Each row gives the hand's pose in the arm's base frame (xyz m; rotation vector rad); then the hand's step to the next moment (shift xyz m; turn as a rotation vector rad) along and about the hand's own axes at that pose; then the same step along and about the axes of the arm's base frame.
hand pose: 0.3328 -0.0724 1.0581 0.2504 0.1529 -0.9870
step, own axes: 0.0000 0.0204 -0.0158 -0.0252 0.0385 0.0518
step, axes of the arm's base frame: 0.0169 0.0151 -0.0123 0.0193 0.0261 0.0612
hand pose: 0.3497 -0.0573 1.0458 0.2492 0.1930 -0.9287
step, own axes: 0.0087 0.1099 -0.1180 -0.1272 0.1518 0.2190
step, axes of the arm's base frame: 0.0873 0.0911 -0.1008 0.0608 0.1200 0.2628
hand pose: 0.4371 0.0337 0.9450 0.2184 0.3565 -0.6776
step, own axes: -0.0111 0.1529 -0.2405 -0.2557 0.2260 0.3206
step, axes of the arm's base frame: 0.0305 0.1972 -0.2038 0.0413 0.2182 0.4122
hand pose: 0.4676 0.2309 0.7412 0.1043 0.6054 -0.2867
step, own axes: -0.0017 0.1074 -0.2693 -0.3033 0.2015 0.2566
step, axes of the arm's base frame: -0.1165 0.1515 -0.2180 -0.0382 0.2175 0.3869
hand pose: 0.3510 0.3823 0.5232 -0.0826 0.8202 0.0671
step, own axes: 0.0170 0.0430 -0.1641 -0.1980 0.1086 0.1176
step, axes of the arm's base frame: -0.1117 0.0269 -0.1259 -0.0591 0.1142 0.2197
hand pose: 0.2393 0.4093 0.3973 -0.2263 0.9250 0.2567
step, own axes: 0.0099 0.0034 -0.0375 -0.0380 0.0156 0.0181
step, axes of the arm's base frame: -0.0237 -0.0069 -0.0301 -0.0131 0.0156 0.0400
